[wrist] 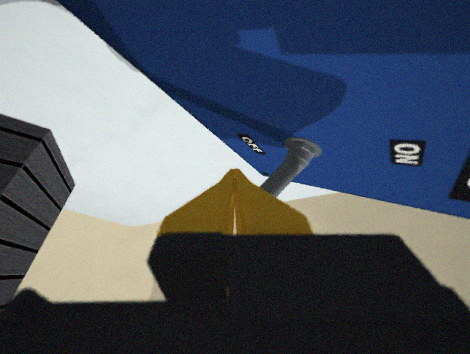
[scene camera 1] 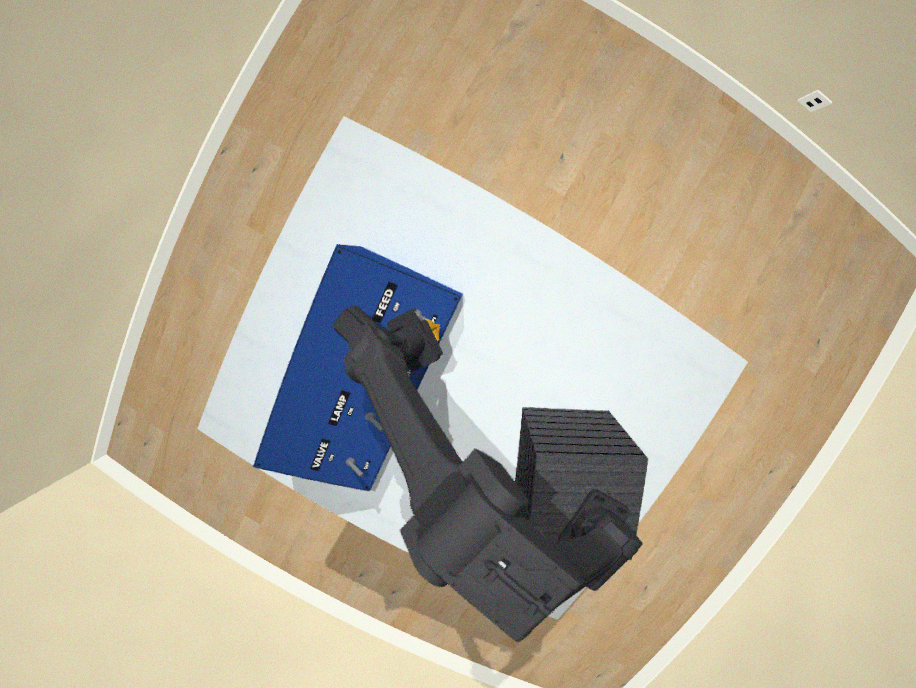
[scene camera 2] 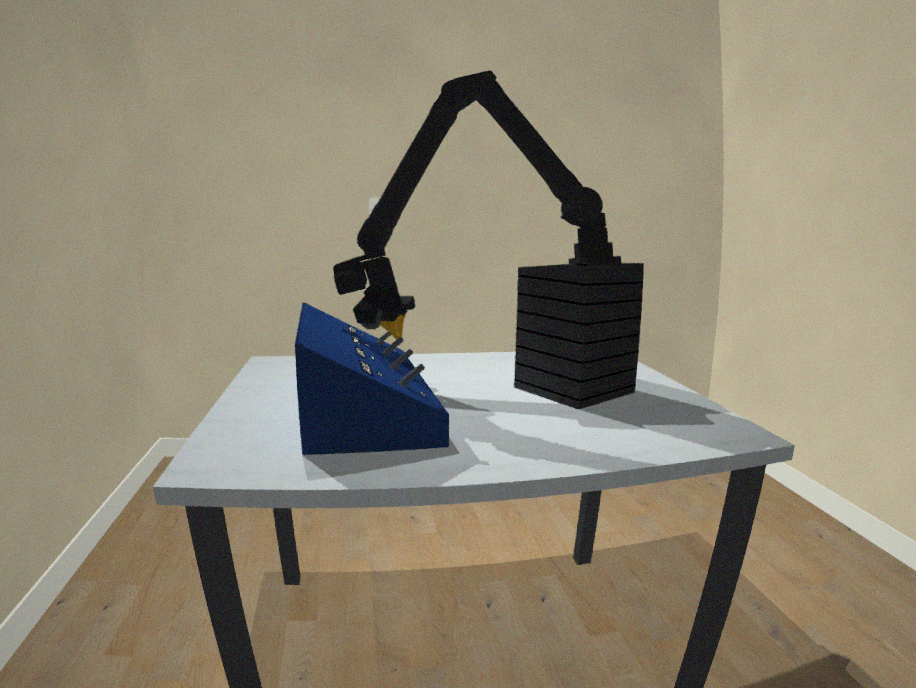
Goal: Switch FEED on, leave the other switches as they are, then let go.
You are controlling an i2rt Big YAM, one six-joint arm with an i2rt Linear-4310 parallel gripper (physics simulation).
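Places are measured from the arm's base along level axes (x ahead, y left, z up), in metres.
Pixels of known places: gripper, fingertip midpoint: (wrist: 234,176) (scene camera 1: 437,326); arm's base, origin of the base link: (scene camera 1: 593,524) (scene camera 2: 594,264).
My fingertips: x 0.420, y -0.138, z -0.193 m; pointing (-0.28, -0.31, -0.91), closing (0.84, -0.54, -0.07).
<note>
For each thing: its middle in the pictures, then the offset to it from my fingertips. Level surfaces: height alone.
- blue switch panel, body centre: (scene camera 2: 354,376) (scene camera 1: 353,374) dx +0.106, dy +0.186, dz -0.036 m
- FEED lever, body centre: (wrist: 276,183) dx +0.030, dy -0.001, dz +0.012 m
- LAMP lever, body centre: (scene camera 2: 402,358) (scene camera 1: 376,423) dx +0.011, dy +0.238, dz +0.012 m
- VALVE lever, body centre: (scene camera 2: 413,373) (scene camera 1: 355,469) dx +0.001, dy +0.358, dz +0.012 m
- white table, its level: dz -0.102 m
The blue switch panel (scene camera 1: 311,355) (scene camera 2: 355,414) (wrist: 380,100) has a sloped face with a row of grey levers. The FEED lever (wrist: 286,172) leans to its OFF label in the wrist view; its tip is hidden behind my fingertips. My gripper (scene camera 1: 433,330) (scene camera 2: 398,335) (wrist: 234,176) is shut and empty, with its yellow fingertips by the OFF side of the FEED lever; contact cannot be made out. The LAMP lever (scene camera 1: 373,421) and the VALVE lever (scene camera 1: 354,466) stand on the OFF side in the overhead view. The arm hides another switch there.
The panel stands on a white table (scene camera 1: 473,244) (scene camera 2: 244,473). The arm's black ribbed pedestal (scene camera 1: 581,451) (scene camera 2: 577,333) (wrist: 30,185) stands to the right of the panel in scene camera 2. The arm's forearm passes above the panel's lower edge in the overhead view.
</note>
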